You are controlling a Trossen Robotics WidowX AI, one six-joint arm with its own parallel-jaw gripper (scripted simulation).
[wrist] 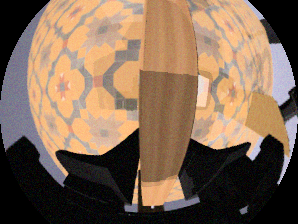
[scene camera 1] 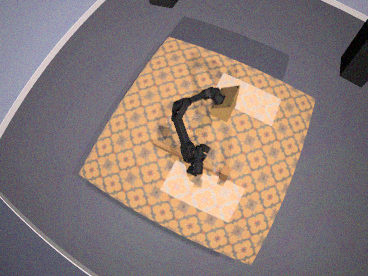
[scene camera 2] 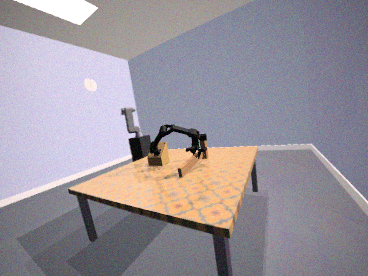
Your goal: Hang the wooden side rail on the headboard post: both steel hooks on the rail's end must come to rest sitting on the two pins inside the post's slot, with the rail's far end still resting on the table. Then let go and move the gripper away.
Labels:
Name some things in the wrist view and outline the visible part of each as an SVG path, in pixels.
My gripper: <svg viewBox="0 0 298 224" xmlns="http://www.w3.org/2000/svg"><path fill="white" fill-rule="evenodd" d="M5 152L21 190L49 224L249 224L277 190L285 164L283 143L279 143L279 140L275 140L271 135L267 135L262 144L259 144L261 149L253 161L246 156L251 141L235 147L233 145L229 148L213 149L197 143L197 140L190 137L178 179L184 190L182 193L185 200L200 197L200 202L180 209L141 213L128 212L124 208L125 205L132 206L140 163L138 128L104 155L78 155L65 149L57 149L57 160L69 173L65 177L64 188L49 175L44 165L41 165L40 153L37 152L35 144L25 139L24 135ZM247 206L247 210L249 210L249 212L241 214L241 209Z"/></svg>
A wooden side rail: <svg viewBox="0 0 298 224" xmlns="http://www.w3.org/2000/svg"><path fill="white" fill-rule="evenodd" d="M186 0L145 0L144 11L142 11L144 20L142 20L140 80L138 80L138 144L140 144L142 204L152 206L152 208L153 205L164 205L166 197L169 197L168 194L173 188L174 181L177 181L177 176L180 175L186 149L188 149L190 137L192 137L194 117L196 117L198 51L196 32L194 32L193 20L190 19L192 14L189 12L189 7L186 6L188 4Z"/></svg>

